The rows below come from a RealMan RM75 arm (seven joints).
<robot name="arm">
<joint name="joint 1" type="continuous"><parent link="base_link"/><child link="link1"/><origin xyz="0 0 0.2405" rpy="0 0 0"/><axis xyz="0 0 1"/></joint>
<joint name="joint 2" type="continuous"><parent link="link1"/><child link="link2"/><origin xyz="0 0 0" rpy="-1.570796 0 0"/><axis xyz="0 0 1"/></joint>
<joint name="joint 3" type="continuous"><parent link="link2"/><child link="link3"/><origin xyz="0 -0.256 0" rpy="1.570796 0 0"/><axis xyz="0 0 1"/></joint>
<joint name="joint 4" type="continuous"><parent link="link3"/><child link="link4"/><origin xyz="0 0 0" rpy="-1.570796 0 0"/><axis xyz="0 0 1"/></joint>
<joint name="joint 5" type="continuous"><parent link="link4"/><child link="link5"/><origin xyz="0 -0.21 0" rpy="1.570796 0 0"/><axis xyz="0 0 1"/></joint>
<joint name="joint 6" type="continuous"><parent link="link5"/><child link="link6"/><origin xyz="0 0 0" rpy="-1.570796 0 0"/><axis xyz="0 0 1"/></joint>
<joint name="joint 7" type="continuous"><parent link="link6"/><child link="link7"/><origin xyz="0 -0.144 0" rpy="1.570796 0 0"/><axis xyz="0 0 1"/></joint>
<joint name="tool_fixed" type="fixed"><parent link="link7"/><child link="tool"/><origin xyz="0 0 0" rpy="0 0 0"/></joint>
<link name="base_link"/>
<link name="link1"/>
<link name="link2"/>
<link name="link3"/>
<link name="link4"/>
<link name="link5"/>
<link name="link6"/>
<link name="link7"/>
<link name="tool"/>
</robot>
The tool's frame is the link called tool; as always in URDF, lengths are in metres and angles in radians. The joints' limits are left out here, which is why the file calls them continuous.
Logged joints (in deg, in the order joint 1, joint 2, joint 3, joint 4, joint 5, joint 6, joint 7), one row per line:
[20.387, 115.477, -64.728, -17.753, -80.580, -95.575, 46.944]
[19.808, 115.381, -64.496, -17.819, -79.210, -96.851, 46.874]
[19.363, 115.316, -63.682, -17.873, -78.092, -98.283, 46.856]
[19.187, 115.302, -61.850, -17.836, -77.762, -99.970, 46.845]
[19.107, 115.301, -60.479, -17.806, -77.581, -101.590, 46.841]
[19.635, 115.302, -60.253, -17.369, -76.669, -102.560, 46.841]
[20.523, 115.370, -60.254, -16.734, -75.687, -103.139, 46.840]
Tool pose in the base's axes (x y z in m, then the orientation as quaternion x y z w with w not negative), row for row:
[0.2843, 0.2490, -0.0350, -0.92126, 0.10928, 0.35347, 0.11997]
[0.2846, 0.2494, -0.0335, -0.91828, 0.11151, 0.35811, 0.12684]
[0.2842, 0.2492, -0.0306, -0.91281, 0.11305, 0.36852, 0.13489]
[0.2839, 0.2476, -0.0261, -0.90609, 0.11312, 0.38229, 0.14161]
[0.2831, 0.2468, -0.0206, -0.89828, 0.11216, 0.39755, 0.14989]
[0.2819, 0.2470, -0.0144, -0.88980, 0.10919, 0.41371, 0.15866]
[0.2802, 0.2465, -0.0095, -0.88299, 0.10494, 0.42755, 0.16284]
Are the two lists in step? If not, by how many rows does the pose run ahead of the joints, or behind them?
The pose runs 2 rows behind the joints: the pose in row i belongs to the joints in row i - 2.
